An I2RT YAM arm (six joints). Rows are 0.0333 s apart.
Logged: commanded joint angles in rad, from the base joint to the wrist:
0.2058, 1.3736, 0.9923, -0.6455, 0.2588, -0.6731
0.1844, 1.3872, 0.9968, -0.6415, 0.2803, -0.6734
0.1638, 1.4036, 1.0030, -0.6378, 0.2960, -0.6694
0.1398, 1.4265, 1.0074, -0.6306, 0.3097, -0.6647
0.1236, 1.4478, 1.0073, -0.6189, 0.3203, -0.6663
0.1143, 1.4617, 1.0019, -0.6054, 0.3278, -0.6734
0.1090, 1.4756, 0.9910, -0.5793, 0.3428, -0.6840
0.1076, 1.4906, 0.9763, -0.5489, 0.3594, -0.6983
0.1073, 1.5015, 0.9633, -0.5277, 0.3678, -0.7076
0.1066, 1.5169, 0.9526, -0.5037, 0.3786, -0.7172
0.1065, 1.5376, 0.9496, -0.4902, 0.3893, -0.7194
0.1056, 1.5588, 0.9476, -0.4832, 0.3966, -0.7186
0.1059, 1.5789, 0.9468, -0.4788, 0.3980, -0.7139
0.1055, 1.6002, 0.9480, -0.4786, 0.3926, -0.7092
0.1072, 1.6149, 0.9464, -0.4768, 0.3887, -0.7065
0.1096, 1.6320, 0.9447, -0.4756, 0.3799, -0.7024
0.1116, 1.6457, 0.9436, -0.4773, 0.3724, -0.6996
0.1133, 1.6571, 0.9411, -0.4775, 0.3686, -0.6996
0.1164, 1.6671, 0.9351, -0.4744, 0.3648, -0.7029
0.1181, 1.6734, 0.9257, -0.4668, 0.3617, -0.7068
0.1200, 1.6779, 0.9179, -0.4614, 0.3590, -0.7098
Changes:
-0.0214, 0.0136, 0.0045, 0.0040, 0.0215, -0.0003
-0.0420, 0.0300, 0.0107, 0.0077, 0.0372, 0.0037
-0.0660, 0.0529, 0.0151, 0.0149, 0.0509, 0.0084
-0.0822, 0.0742, 0.0150, 0.0266, 0.0615, 0.0068
-0.0915, 0.0881, 0.0096, 0.0401, 0.0690, -0.0003
-0.0968, 0.1020, -0.0013, 0.0662, 0.0840, -0.0109
-0.0982, 0.1170, -0.0160, 0.0966, 0.1006, -0.0252
-0.0985, 0.1279, -0.0290, 0.1178, 0.1090, -0.0345
-0.0992, 0.1433, -0.0397, 0.1418, 0.1198, -0.0441
-0.0993, 0.1640, -0.0427, 0.1553, 0.1305, -0.0463
-0.1002, 0.1852, -0.0447, 0.1623, 0.1378, -0.0455
-0.0999, 0.2053, -0.0455, 0.1667, 0.1392, -0.0408
-0.1003, 0.2266, -0.0443, 0.1669, 0.1338, -0.0361
-0.0986, 0.2413, -0.0459, 0.1687, 0.1299, -0.0334
-0.0962, 0.2584, -0.0476, 0.1699, 0.1211, -0.0293
-0.0942, 0.2721, -0.0487, 0.1682, 0.1136, -0.0265
-0.0925, 0.2835, -0.0512, 0.1680, 0.1098, -0.0265
-0.0894, 0.2935, -0.0572, 0.1711, 0.1060, -0.0298
-0.0877, 0.2998, -0.0666, 0.1787, 0.1029, -0.0337
-0.0858, 0.3043, -0.0744, 0.1841, 0.1002, -0.0367

